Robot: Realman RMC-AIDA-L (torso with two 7-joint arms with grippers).
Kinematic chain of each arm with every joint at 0, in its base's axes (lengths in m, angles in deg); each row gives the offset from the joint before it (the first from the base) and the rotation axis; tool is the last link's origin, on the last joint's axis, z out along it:
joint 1: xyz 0 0 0.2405 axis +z
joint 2: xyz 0 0 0 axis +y
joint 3: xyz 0 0 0.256 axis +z
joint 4: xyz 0 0 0 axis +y
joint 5: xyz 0 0 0.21 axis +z
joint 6: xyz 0 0 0 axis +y
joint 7: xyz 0 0 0.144 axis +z
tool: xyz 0 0 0
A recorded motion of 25 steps. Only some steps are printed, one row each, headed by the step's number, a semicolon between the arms.
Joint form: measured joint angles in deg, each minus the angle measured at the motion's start. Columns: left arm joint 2, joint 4, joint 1, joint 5, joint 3, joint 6, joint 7; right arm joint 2, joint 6, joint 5, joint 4, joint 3, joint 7, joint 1.
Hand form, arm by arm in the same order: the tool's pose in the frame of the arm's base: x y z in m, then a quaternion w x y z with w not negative. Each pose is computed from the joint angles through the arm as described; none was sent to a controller.
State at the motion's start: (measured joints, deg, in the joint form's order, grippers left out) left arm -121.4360 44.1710 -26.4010 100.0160 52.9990 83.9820 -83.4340; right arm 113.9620 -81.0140 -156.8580 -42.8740 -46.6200 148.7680 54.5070
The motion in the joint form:
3: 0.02 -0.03 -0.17 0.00 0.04 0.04 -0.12; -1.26 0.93 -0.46 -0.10 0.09 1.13 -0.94
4: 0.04 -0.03 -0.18 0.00 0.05 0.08 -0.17; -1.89 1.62 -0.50 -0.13 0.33 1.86 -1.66
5: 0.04 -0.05 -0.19 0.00 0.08 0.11 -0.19; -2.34 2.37 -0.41 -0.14 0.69 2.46 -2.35
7: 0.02 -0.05 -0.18 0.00 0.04 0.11 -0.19; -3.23 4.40 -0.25 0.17 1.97 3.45 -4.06
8: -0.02 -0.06 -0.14 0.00 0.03 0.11 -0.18; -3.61 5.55 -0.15 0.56 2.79 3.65 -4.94
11: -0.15 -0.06 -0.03 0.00 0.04 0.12 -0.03; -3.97 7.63 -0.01 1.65 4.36 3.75 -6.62
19: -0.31 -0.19 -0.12 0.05 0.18 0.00 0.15; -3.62 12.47 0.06 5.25 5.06 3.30 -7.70
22: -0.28 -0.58 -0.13 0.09 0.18 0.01 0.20; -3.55 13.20 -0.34 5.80 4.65 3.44 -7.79
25: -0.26 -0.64 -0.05 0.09 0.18 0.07 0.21; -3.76 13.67 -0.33 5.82 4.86 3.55 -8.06
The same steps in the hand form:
3: -0.2307 0.3342 -0.0111 0.13748 -0.92431 -0.20902 -0.28819; 0.2165 0.4352 0.0452 0.21974 -0.81483 0.52995 -0.08316
4: -0.2307 0.3342 -0.0110 0.13705 -0.92434 -0.20917 -0.28820; 0.2234 0.4359 0.0515 0.23067 -0.80600 0.53932 -0.07933
5: -0.2306 0.3341 -0.0111 0.13646 -0.92441 -0.20924 -0.28822; 0.2296 0.4363 0.0564 0.23989 -0.79790 0.54809 -0.07359
7: -0.2306 0.3341 -0.0112 0.13665 -0.92424 -0.20947 -0.28849; 0.2458 0.4359 0.0665 0.26006 -0.77819 0.56863 -0.05872
8: -0.2307 0.3338 -0.0114 0.13659 -0.92407 -0.20991 -0.28873; 0.2547 0.4351 0.0707 0.26901 -0.76846 0.57836 -0.05096
11: -0.2308 0.3331 -0.0122 0.13642 -0.92396 -0.20982 -0.28925; 0.2719 0.4309 0.0743 0.28026 -0.75085 0.59680 -0.03890
19: -0.2300 0.3329 -0.0141 0.13514 -0.92443 -0.20890 -0.28901; 0.2897 0.4272 0.0643 0.29061 -0.73657 0.60990 -0.03224
22: -0.2309 0.3323 -0.0151 0.13362 -0.92418 -0.21126 -0.28881; 0.2925 0.4264 0.0621 0.29307 -0.73527 0.60998 -0.03755
25: -0.2315 0.3318 -0.0151 0.13323 -0.92405 -0.21207 -0.28879; 0.2953 0.4265 0.0648 0.29830 -0.73166 0.61193 -0.03511

